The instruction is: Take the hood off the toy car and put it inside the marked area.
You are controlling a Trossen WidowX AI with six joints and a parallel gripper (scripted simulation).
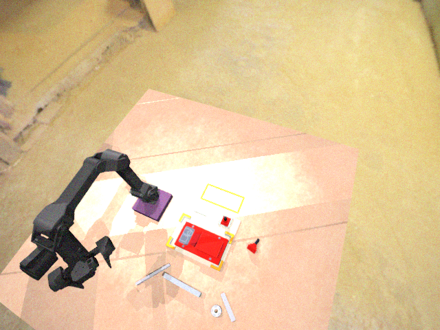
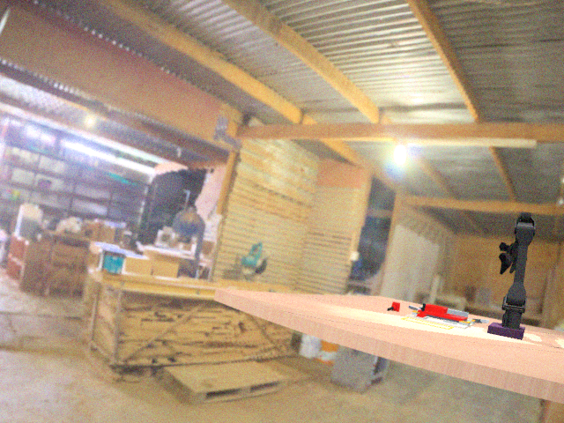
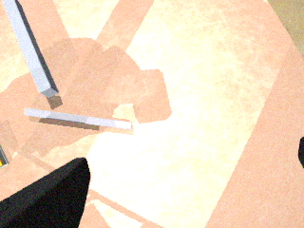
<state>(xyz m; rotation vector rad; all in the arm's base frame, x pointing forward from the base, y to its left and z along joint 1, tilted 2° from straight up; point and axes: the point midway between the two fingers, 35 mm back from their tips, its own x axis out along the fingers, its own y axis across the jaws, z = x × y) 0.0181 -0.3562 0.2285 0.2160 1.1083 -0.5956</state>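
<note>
Right now the red hood is 29 cm ahead of my gripper tip, 22 cm to the left of it and 20 cm below it.
</note>
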